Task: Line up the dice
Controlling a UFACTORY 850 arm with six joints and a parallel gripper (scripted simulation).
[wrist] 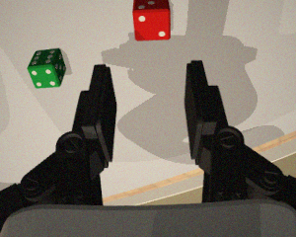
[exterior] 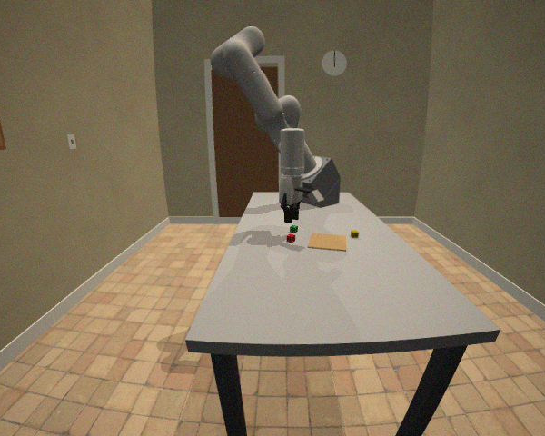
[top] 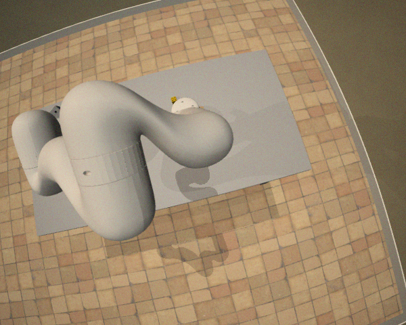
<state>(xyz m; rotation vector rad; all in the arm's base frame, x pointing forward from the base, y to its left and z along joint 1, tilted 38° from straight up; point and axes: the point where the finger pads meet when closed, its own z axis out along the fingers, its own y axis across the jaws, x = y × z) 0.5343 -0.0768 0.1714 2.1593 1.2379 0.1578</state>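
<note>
My hand is 90 mm above the red die. From my hand the other things lie so: green die: 100 mm behind, 90 mm below, 20 mm to the left; then yellow die: 260 mm to the left, 90 mm below, 20 mm behind; then mat: 140 mm to the left, 100 mm below, 20 mm ahead.
</note>
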